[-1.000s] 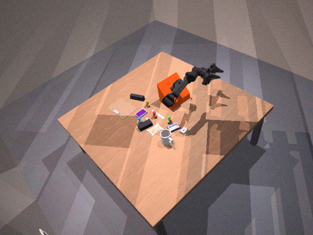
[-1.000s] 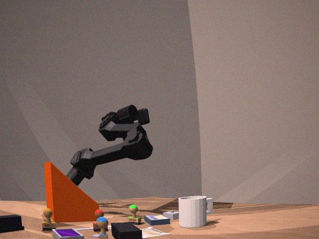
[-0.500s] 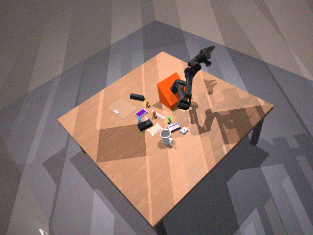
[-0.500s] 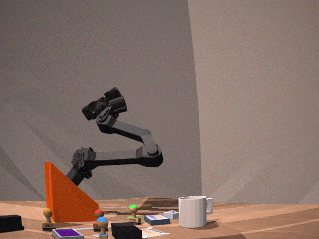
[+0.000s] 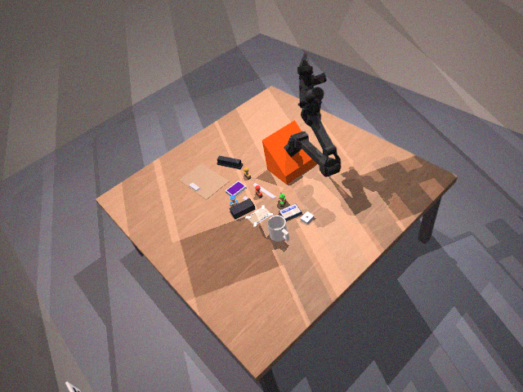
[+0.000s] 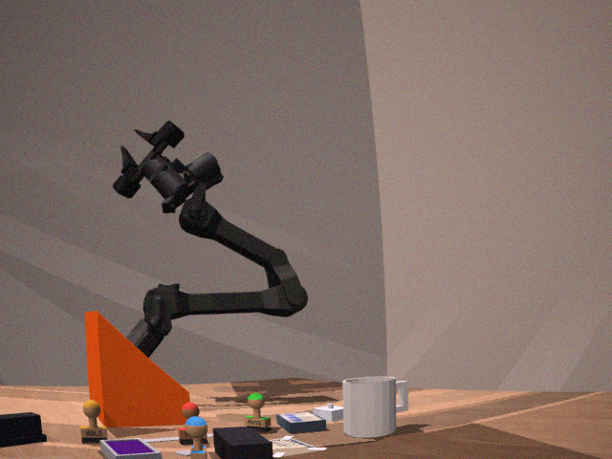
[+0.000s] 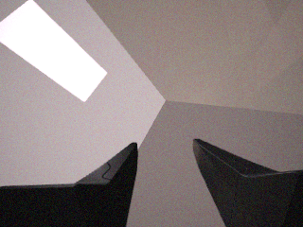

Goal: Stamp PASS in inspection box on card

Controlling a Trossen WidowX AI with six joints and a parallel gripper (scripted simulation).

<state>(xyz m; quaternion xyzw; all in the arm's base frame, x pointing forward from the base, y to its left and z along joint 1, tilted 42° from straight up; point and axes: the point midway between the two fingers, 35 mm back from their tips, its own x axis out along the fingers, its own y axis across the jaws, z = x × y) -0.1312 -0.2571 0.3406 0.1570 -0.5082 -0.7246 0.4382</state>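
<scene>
Now: the green stamp 34 cm ahead of my gripper tip, 13 cm to the left of it and 56 cm below it. The rest, counted from my gripper tip: red-knob stamp: 38 cm ahead, 1 cm to the right, 56 cm below; then blue tin: 36 cm ahead, 19 cm to the left, 57 cm below; then yellow hold stamp: 33 cm ahead, 15 cm to the right, 56 cm below.
</scene>
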